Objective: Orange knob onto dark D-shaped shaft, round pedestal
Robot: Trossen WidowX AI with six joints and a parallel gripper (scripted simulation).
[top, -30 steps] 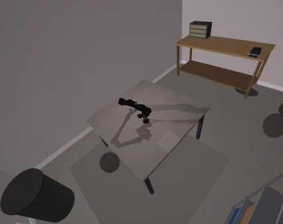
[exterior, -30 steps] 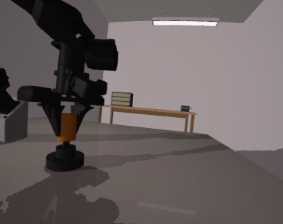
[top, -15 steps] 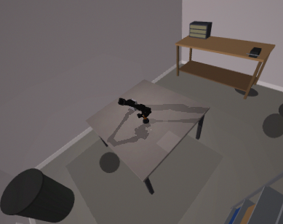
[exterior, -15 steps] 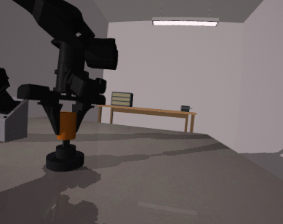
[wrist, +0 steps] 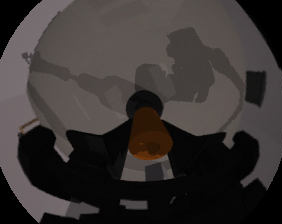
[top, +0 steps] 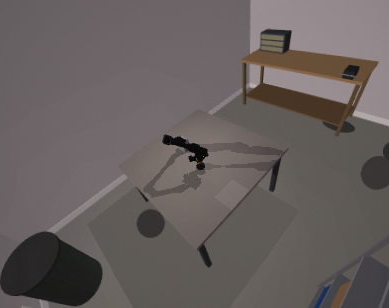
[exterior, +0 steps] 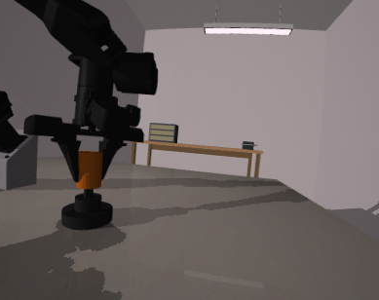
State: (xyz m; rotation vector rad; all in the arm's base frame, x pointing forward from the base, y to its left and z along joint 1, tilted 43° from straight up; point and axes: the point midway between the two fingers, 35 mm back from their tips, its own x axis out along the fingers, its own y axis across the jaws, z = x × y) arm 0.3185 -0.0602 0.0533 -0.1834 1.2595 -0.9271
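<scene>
My gripper tip is now 2 cm below the orange knob. Round my gripper tip: dark shaft: 4 cm below.
</scene>
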